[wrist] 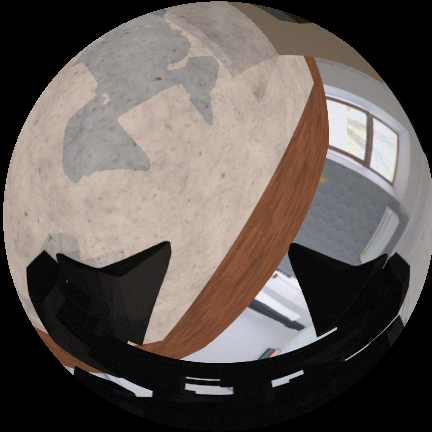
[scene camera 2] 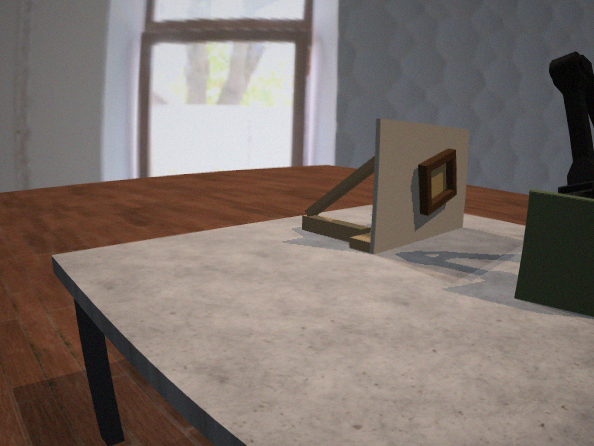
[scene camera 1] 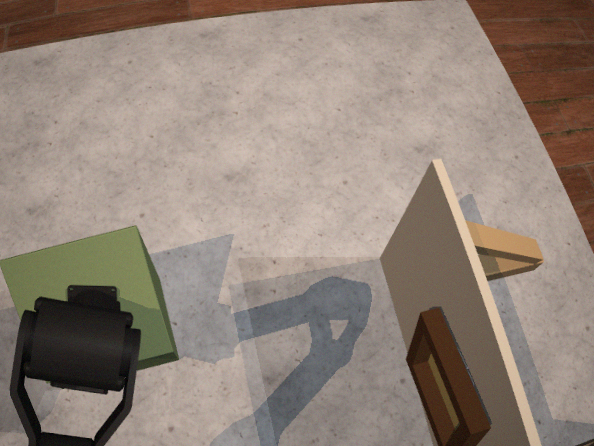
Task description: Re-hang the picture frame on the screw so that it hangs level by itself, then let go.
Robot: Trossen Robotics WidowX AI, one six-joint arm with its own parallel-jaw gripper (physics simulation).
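Frame: origin at the arm's base, x right, y back, z down, level; centimetres.
Seen in the pictures: gripper, between the fingertips: [wrist: 232,249]; arm's base, origin of its link: [scene camera 2: 575,227].
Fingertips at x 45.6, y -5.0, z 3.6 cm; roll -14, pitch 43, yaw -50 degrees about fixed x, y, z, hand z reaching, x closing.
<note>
Pixels of each thing's top centre, then the offset from my fingertips to it. "spot": a spot on its surface instead. Level surfaces: height alone.
- brown picture frame, centre of its top: [scene camera 1: 468,376] [scene camera 2: 440,148] dx -31.1, dy -39.1, dz -14.1 cm
- upright beige board, a spot on its surface: [scene camera 1: 430,250] spot: dx -48.0, dy -38.8, dz -10.9 cm
- grey table, height of its surface: dz +9.8 cm
The brown picture frame [scene camera 1: 475,385] [scene camera 2: 424,192] stands against the face of the upright beige board [scene camera 1: 430,250] [scene camera 2: 395,175], off the table. In scene camera 2 it looks roughly level. A sliver of the frame shows at the top edge of the wrist view. The screw is hidden. My gripper [wrist: 232,249] is open and empty, its two black fingers wide apart in the wrist view. The gripper's fingers do not show in either scene camera. The black arm [scene camera 1: 77,345] [scene camera 2: 577,120] stands at the side of the board that carries the frame, apart from it.
A green block [scene camera 1: 90,255] [scene camera 2: 555,255] stands on the grey table [scene camera 1: 225,125] [scene camera 2: 250,325], facing the board, with part of the arm above it in scene camera 1. Wooden struts [scene camera 1: 510,240] [scene camera 2: 340,185] prop the board from behind. The arm's shadow lies between block and board.
</note>
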